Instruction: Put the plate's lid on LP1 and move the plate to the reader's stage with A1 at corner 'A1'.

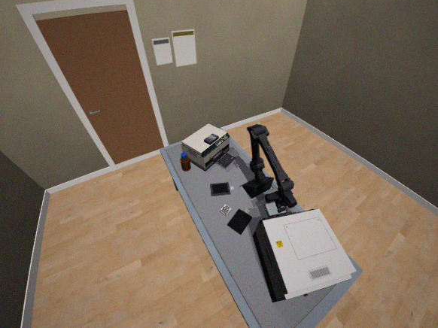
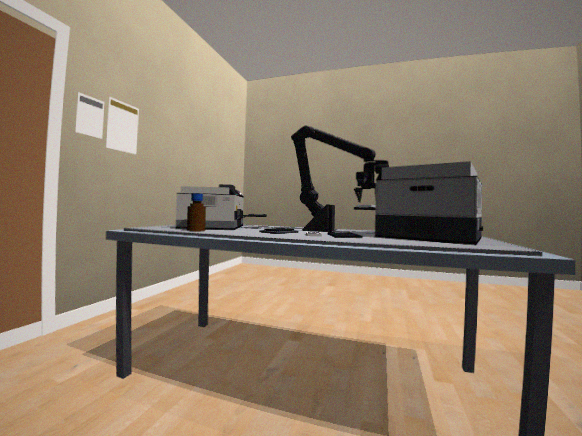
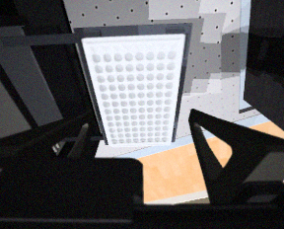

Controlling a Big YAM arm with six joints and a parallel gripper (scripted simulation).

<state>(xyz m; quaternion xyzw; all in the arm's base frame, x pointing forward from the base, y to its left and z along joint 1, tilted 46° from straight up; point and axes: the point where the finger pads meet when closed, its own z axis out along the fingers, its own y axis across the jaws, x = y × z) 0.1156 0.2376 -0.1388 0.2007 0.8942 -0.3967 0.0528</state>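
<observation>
The well plate is 30 mm below my hand. The rest, counted from my hand: bench position N1: 230 mm ahead, 100 mm to the right, 160 mm below; then grey-blue LP1 pad: 200 mm ahead, 420 mm to the right, 160 mm below; then dark see-through lid: 200 mm ahead, 420 mm to the right, 160 mm below.
</observation>
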